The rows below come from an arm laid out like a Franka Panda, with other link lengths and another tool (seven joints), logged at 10 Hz.
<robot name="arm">
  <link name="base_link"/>
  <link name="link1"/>
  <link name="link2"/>
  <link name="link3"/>
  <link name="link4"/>
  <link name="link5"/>
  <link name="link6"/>
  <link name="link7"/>
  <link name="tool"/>
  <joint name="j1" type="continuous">
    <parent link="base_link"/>
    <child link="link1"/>
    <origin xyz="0 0 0.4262"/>
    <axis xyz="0 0 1"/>
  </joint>
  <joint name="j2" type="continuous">
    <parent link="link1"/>
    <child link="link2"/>
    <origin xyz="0 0 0" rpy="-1.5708 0 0"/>
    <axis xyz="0 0 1"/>
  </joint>
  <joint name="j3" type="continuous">
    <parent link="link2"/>
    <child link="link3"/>
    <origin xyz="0 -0.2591 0" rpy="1.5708 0 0"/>
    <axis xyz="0 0 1"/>
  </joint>
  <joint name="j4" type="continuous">
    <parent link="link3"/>
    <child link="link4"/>
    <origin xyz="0.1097 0 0" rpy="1.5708 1.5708 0"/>
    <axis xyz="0 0 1"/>
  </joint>
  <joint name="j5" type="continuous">
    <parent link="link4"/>
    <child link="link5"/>
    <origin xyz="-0.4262 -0.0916 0" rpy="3.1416 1.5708 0"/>
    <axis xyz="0 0 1"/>
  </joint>
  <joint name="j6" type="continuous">
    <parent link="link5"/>
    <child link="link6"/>
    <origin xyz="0 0 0" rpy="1.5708 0 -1.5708"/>
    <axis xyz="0 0 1"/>
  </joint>
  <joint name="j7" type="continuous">
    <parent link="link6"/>
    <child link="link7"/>
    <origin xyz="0.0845 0 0" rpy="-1.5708 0 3.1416"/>
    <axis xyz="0 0 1"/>
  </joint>
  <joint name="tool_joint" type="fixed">
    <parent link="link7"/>
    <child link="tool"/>
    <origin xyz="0.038 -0.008 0.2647" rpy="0 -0.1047 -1.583"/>
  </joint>
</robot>
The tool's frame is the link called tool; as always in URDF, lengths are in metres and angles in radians. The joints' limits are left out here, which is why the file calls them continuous.
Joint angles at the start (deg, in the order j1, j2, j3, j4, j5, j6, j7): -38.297 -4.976 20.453 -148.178 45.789 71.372 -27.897
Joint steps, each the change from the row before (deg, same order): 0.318 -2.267 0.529 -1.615 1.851 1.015 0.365; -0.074 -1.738 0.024 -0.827 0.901 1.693 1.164; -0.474 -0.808 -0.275 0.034 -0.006 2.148 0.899; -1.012 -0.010 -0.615 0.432 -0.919 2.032 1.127; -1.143 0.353 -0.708 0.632 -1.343 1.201 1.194; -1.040 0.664 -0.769 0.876 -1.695 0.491 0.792; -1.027 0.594 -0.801 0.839 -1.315 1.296 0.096
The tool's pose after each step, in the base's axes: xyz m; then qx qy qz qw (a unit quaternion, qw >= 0). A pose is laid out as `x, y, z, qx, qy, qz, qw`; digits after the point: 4 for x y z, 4 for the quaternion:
0.2736, 0.1005, 0.3055, -0.4638, 0.5757, 0.6514, 0.1709
0.2789, 0.1011, 0.3036, -0.4614, 0.5938, 0.6355, 0.1750
0.2877, 0.0947, 0.2985, -0.4605, 0.6136, 0.6157, 0.1800
0.2956, 0.0815, 0.2918, -0.4545, 0.6352, 0.5975, 0.1817
0.3005, 0.0667, 0.2871, -0.4461, 0.6529, 0.5852, 0.1797
0.3025, 0.0517, 0.2840, -0.4402, 0.6645, 0.5777, 0.1756
0.3073, 0.0357, 0.2783, -0.4376, 0.6771, 0.5639, 0.1790

